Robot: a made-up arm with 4 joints. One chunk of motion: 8 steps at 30 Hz.
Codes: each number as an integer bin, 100 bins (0 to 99) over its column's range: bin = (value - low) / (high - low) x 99, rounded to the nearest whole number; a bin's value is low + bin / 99 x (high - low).
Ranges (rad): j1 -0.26..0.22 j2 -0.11..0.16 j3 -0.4..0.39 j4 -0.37..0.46
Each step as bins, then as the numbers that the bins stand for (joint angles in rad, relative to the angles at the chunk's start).
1 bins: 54 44 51 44
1 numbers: 0.0018 0.0100 0.0070 -0.0011
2 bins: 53 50 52 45
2 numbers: -0.0030 0.0264 0.0149 0.0073
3 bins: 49 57 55 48
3 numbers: -0.0224 0.0455 0.0389 0.0324
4 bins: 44 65 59 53
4 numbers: -0.0467 0.0673 0.0708 0.0743
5 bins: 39 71 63 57
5 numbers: -0.0709 0.0836 0.1027 0.1079
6 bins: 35 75 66 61
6 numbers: -0.0903 0.0945 0.1267 0.1414
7 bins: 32 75 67 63
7 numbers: -0.1048 0.0945 0.1346 0.1582
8 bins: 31 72 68 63
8 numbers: -0.1097 0.0864 0.1426 0.1582
